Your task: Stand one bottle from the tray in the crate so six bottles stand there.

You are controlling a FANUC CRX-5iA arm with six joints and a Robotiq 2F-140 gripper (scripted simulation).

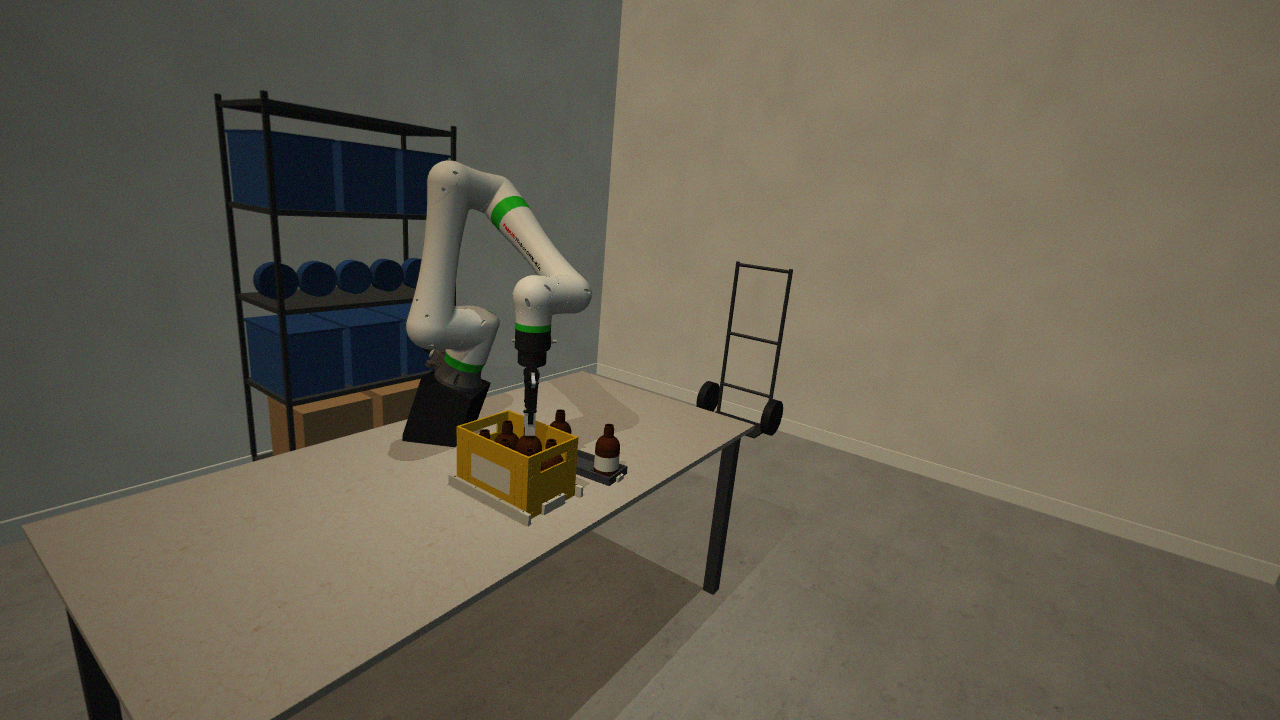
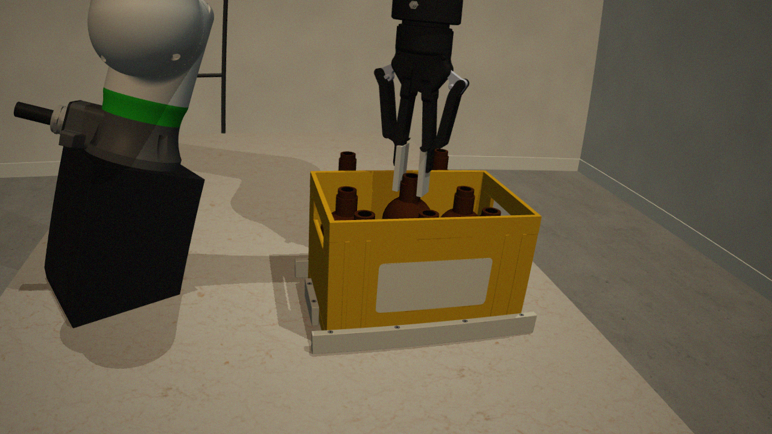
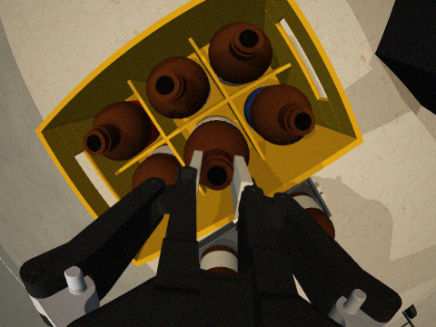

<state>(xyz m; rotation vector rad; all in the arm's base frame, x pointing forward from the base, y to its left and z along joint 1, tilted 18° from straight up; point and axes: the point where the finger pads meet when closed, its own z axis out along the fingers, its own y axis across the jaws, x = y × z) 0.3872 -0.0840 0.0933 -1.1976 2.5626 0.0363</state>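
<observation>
My hand is 4 cm to the left of the yellow crate and 11 cm above it. From my hand the other things lie so: grey tray 3 cm ahead, 19 cm to the left, 18 cm below.
</observation>
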